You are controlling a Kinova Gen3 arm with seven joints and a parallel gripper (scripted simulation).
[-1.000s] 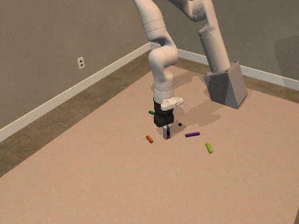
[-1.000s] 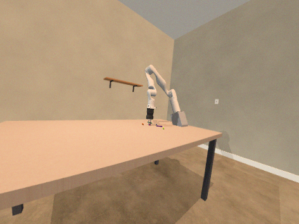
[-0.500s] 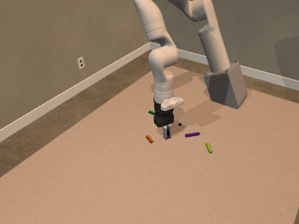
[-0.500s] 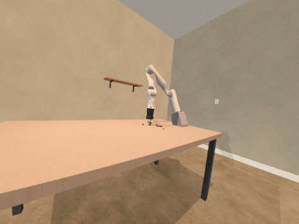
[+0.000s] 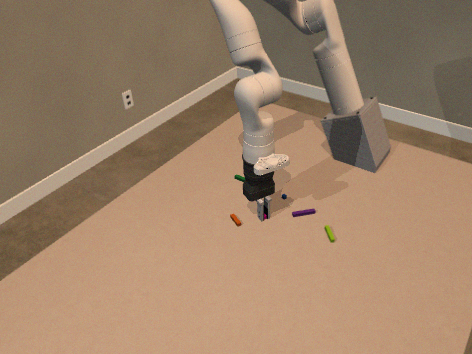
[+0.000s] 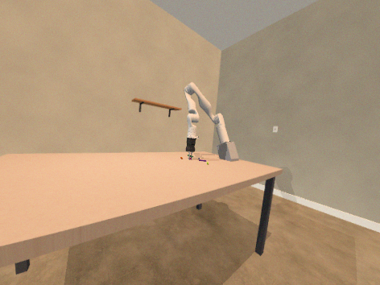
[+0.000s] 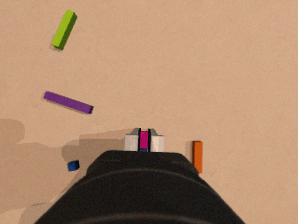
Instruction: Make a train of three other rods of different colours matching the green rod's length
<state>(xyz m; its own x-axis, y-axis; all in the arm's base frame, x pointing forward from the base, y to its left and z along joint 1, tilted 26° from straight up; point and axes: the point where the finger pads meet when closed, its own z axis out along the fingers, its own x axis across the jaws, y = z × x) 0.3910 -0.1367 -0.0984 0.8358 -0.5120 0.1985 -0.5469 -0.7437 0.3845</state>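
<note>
The magenta rod is 10 mm below my hand. Also, from my hand: green rod: 110 mm to the right, 110 mm behind, 10 mm below; orange rod: 60 mm to the right, 50 mm ahead, 10 mm below; purple rod: 90 mm to the left, 60 mm behind, 10 mm below.
</note>
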